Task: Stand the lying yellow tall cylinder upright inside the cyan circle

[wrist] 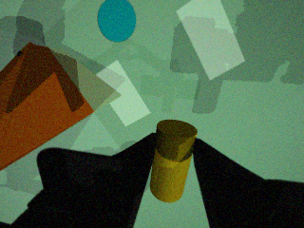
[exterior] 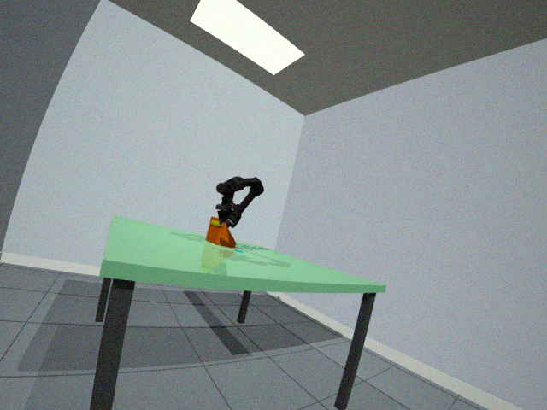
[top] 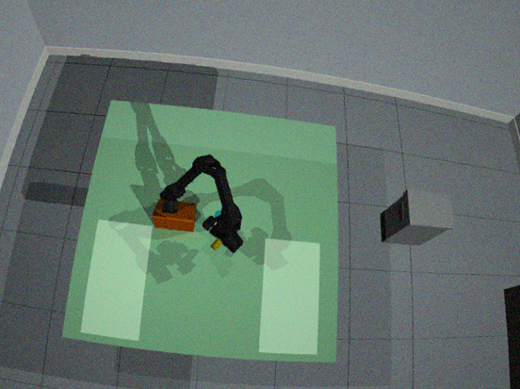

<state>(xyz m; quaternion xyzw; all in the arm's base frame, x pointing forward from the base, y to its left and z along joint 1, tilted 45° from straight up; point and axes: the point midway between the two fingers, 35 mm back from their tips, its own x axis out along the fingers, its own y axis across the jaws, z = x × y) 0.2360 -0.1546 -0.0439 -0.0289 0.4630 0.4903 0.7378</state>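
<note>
My gripper tip is now 16 cm to the right of the cyan circle, 13 cm above it and 1 cm short of it. Also, from my gripper tip: yellow cylinder 2 cm to the right, 1 cm behind.
</note>
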